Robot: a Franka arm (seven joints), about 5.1 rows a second.
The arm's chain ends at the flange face. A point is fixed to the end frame.
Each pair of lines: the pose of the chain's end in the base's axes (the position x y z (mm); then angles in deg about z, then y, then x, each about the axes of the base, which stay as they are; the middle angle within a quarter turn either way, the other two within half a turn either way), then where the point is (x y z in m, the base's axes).
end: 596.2 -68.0 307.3 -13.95 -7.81 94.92
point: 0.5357 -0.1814 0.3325
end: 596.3 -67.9 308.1 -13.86 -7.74 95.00
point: 0.5358 -0.1814 0.3331
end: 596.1 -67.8 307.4 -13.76 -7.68 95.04
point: 0.5357 -0.1813 0.3322
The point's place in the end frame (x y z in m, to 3 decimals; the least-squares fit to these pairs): -0.052 0.023 0.118
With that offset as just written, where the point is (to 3 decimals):
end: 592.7 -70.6 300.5 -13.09 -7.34 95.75
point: 0.533 -0.185 0.323
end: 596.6 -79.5 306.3 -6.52 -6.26 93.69
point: 0.535 -0.193 0.328
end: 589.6 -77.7 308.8 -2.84 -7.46 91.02
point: 0.524 -0.189 0.332
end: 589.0 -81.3 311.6 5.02 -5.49 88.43
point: 0.524 -0.193 0.333
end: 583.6 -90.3 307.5 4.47 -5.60 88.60
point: 0.519 -0.202 0.329
